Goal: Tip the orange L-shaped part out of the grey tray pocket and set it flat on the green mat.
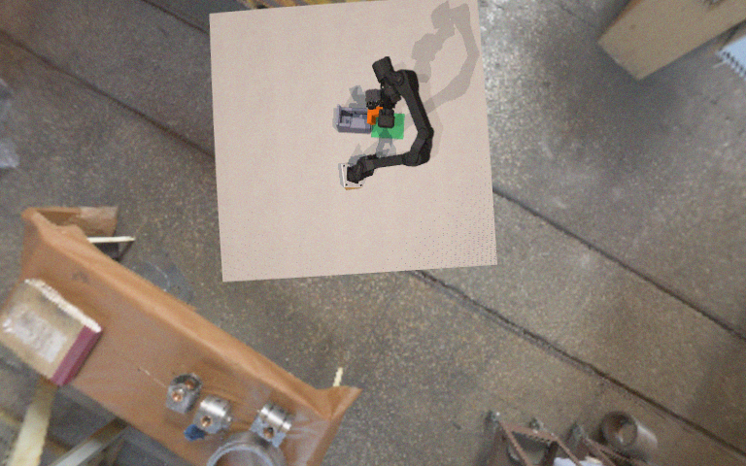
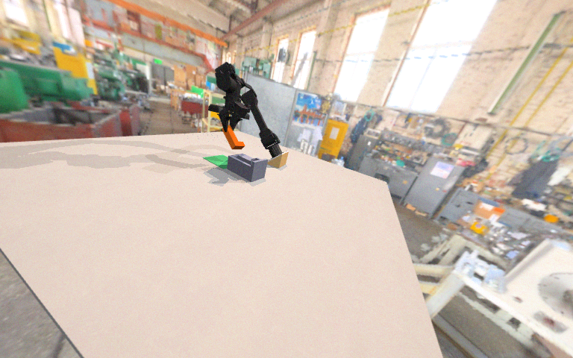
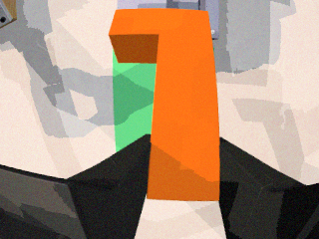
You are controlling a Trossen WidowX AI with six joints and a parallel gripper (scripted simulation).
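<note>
The orange L-shaped part lies 30 mm to the left of my gripper tip, 30 mm below it and 10 mm behind it. The rest, counted from my gripper tip: green mat: 160 mm below, 20 mm to the right.
</note>
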